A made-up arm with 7 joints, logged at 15 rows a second.
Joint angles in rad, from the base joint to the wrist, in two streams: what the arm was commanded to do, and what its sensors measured. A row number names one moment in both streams.
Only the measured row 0 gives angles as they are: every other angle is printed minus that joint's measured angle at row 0.
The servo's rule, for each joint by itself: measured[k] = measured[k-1] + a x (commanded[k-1-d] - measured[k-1]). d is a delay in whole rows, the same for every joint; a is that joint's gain. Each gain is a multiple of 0.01, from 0.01 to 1. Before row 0 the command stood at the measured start. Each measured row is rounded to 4 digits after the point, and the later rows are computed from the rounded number. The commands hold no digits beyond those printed.
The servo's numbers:
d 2
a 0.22 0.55 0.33 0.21 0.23 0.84 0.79
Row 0, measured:
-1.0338 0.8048 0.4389 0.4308 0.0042 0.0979 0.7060
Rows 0 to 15, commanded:
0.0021 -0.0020 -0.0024 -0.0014 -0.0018 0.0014 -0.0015
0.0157 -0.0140 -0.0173 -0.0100 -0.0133 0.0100 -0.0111
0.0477 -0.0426 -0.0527 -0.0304 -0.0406 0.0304 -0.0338
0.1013 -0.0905 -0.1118 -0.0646 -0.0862 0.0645 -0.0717
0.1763 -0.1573 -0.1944 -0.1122 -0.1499 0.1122 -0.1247
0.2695 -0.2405 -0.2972 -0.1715 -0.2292 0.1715 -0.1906
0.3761 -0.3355 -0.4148 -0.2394 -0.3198 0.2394 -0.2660
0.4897 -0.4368 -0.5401 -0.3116 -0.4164 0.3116 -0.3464
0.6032 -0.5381 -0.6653 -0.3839 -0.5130 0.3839 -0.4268
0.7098 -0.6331 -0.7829 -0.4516 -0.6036 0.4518 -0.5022
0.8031 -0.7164 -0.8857 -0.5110 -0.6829 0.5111 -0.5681
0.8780 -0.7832 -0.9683 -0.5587 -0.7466 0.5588 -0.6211
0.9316 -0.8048 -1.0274 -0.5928 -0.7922 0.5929 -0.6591
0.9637 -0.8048 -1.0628 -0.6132 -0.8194 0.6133 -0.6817
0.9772 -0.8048 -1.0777 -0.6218 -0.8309 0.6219 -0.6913
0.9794 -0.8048 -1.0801 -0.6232 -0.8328 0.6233 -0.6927
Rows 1 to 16, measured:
0.0000 0.0000 0.0000 0.0000 0.0000 0.0000 0.0000
0.0000 0.0000 0.0000 0.0000 0.0000 0.0000 0.0000
0.0005 -0.0011 -0.0008 -0.0003 -0.0004 0.0012 -0.0012
0.0038 -0.0082 -0.0062 -0.0023 -0.0034 0.0086 -0.0090
0.0135 -0.0271 -0.0215 -0.0082 -0.0120 0.0269 -0.0286
0.0328 -0.0620 -0.0513 -0.0200 -0.0291 0.0585 -0.0626
0.0644 -0.1144 -0.0985 -0.0394 -0.0569 0.1036 -0.1117
0.1095 -0.1838 -0.1641 -0.0671 -0.0965 0.1606 -0.1740
0.1682 -0.2672 -0.2468 -0.1033 -0.1479 0.2268 -0.2467
0.2389 -0.3605 -0.3436 -0.1470 -0.2097 0.2980 -0.3255
0.3190 -0.4582 -0.4498 -0.1967 -0.2795 0.3702 -0.4055
0.4050 -0.5544 -0.5597 -0.2502 -0.3540 0.4387 -0.4819
0.4926 -0.6435 -0.6673 -0.3050 -0.4296 0.4995 -0.5500
0.5774 -0.7203 -0.7666 -0.3583 -0.5025 0.5493 -0.6062
0.6553 -0.7668 -0.8527 -0.4075 -0.5691 0.5859 -0.6480
0.7231 -0.7877 -0.9220 -0.4507 -0.6267 0.6089 -0.6746

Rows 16 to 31, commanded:
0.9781 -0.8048 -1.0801 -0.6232 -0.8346 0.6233 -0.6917
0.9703 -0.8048 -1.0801 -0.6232 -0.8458 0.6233 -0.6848
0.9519 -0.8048 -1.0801 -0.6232 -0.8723 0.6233 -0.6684
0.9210 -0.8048 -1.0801 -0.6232 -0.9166 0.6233 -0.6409
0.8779 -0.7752 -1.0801 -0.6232 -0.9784 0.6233 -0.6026
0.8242 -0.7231 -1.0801 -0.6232 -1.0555 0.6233 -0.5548
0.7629 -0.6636 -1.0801 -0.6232 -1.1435 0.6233 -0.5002
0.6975 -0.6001 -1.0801 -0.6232 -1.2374 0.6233 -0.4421
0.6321 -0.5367 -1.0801 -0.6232 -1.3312 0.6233 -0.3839
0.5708 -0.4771 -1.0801 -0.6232 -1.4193 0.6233 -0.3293
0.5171 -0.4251 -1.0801 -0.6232 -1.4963 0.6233 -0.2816
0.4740 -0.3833 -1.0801 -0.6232 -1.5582 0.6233 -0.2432
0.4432 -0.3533 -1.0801 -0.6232 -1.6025 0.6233 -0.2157
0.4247 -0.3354 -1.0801 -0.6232 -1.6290 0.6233 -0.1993
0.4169 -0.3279 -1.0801 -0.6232 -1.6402 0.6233 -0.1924
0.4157 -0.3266 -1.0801 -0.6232 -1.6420 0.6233 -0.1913
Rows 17 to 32, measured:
0.7790 -0.7971 -0.9734 -0.4866 -0.6737 0.6198 -0.6878
0.8231 -0.8013 -1.0086 -0.5153 -0.7103 0.6227 -0.6917
0.8572 -0.8032 -1.0322 -0.5380 -0.7389 0.6232 -0.6917
0.8821 -0.8041 -1.0480 -0.5559 -0.7635 0.6233 -0.6862
0.8975 -0.8045 -1.0586 -0.5700 -0.7885 0.6233 -0.6721
0.9027 -0.8047 -1.0657 -0.5812 -0.8180 0.6233 -0.6475
0.8972 -0.7885 -1.0705 -0.5900 -0.8549 0.6233 -0.6120
0.8811 -0.7525 -1.0737 -0.5970 -0.9010 0.6233 -0.5668
0.8551 -0.7036 -1.0758 -0.6025 -0.9568 0.6233 -0.5142
0.8204 -0.6467 -1.0772 -0.6068 -1.0213 0.6233 -0.4572
0.7790 -0.5862 -1.0782 -0.6102 -1.0926 0.6233 -0.3993
0.7332 -0.5262 -1.0788 -0.6129 -1.1677 0.6233 -0.3440
0.6857 -0.4706 -1.0792 -0.6151 -1.2433 0.6233 -0.2947
0.6391 -0.4226 -1.0795 -0.6168 -1.3157 0.6233 -0.2540
0.5960 -0.3845 -1.0797 -0.6181 -1.3817 0.6233 -0.2237
0.5583 -0.3575 -1.0798 -0.6192 -1.4386 0.6233 -0.2044

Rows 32 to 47, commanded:
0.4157 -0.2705 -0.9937 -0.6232 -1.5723 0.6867 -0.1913
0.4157 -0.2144 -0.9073 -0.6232 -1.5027 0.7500 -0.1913
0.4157 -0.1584 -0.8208 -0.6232 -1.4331 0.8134 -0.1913
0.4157 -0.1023 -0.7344 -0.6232 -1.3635 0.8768 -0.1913
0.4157 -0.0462 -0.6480 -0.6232 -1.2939 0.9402 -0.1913
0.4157 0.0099 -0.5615 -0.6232 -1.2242 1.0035 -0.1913
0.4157 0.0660 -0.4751 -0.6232 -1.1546 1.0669 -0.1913
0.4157 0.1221 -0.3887 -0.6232 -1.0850 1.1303 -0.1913
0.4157 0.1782 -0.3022 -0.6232 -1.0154 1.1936 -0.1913
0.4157 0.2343 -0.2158 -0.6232 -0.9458 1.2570 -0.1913
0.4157 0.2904 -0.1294 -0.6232 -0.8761 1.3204 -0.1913
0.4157 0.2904 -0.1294 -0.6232 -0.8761 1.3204 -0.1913
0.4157 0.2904 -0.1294 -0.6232 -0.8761 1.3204 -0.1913
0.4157 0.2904 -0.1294 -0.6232 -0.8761 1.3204 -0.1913
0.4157 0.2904 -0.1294 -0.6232 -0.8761 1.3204 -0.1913
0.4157 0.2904 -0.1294 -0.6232 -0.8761 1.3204 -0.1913
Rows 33 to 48, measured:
0.5272 -0.3412 -1.0799 -0.6200 -1.4850 0.6233 -0.1949
0.5027 -0.3332 -1.0800 -0.6207 -1.5211 0.6233 -0.1921
0.4836 -0.2987 -1.0515 -0.6212 -1.5329 0.6766 -0.1915
0.4687 -0.2523 -1.0039 -0.6216 -1.5260 0.7383 -0.1913
0.4570 -0.2007 -0.9435 -0.6219 -1.5046 0.8014 -0.1913
0.4479 -0.1466 -0.8745 -0.6222 -1.4721 0.8647 -0.1913
0.4408 -0.0914 -0.7998 -0.6224 -1.4311 0.9281 -0.1913
0.4353 -0.0357 -0.7212 -0.6226 -1.3835 0.9914 -0.1913
0.4310 0.0202 -0.6400 -0.6227 -1.3309 1.0548 -0.1913
0.4276 0.0762 -0.5571 -0.6228 -1.2743 1.1182 -0.1913
0.4250 0.1323 -0.4730 -0.6229 -1.2148 1.1815 -0.1913
0.4230 0.1884 -0.3881 -0.6230 -1.1529 1.2449 -0.1913
0.4214 0.2445 -0.3027 -0.6230 -1.0892 1.3083 -0.1913
0.4201 0.2697 -0.2455 -0.6230 -1.0402 1.3185 -0.1913
0.4191 0.2811 -0.2072 -0.6230 -1.0025 1.3201 -0.1913
0.4184 0.2862 -0.1815 -0.6230 -0.9734 1.3204 -0.1913

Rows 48 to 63, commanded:
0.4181 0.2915 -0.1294 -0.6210 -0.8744 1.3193 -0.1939
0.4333 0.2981 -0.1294 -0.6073 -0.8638 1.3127 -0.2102
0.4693 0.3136 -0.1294 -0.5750 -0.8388 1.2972 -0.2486
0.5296 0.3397 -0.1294 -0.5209 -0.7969 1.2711 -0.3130
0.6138 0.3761 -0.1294 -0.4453 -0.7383 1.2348 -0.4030
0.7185 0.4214 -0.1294 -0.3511 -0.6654 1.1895 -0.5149
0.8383 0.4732 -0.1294 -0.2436 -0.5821 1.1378 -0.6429
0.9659 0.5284 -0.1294 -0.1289 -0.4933 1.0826 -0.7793
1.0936 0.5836 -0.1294 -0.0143 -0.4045 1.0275 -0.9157
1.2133 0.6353 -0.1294 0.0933 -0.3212 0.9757 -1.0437
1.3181 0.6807 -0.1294 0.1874 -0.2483 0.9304 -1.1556
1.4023 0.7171 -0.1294 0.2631 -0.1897 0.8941 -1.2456
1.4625 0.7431 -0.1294 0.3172 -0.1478 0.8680 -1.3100
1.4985 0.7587 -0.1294 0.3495 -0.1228 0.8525 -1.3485
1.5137 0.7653 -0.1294 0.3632 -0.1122 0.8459 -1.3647
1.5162 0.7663 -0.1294 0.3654 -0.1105 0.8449 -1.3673
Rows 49 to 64, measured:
0.4178 0.2885 -0.1643 -0.6230 -0.9510 1.3204 -0.1913
0.4173 0.2895 -0.1528 -0.6230 -0.9338 1.3204 -0.1913
0.4175 0.2906 -0.1451 -0.6226 -0.9201 1.3195 -0.1934
0.4210 0.2947 -0.1399 -0.6194 -0.9072 1.3138 -0.2067
0.4316 0.3051 -0.1364 -0.6101 -0.8915 1.2999 -0.2398
0.4532 0.3241 -0.1341 -0.5914 -0.8697 1.2757 -0.2976
0.4885 0.3527 -0.1325 -0.5607 -0.8395 1.2413 -0.3809
0.5391 0.3905 -0.1315 -0.5167 -0.7995 1.1978 -0.4868
0.6049 0.4360 -0.1308 -0.4593 -0.7495 1.1474 -0.6101
0.6843 0.4868 -0.1303 -0.3899 -0.6906 1.0930 -0.7438
0.7743 0.5400 -0.1300 -0.3110 -0.6248 1.0380 -0.8796
0.8709 0.5924 -0.1298 -0.2261 -0.5550 0.9857 -1.0092
0.9693 0.6410 -0.1297 -0.1393 -0.4845 0.9392 -1.1249
1.0646 0.6829 -0.1296 -0.0548 -0.4167 0.9013 -1.2203
1.1521 0.7160 -0.1295 0.0233 -0.3549 0.8733 -1.2912
1.2283 0.7395 -0.1295 0.0918 -0.3015 0.8558 -1.3365

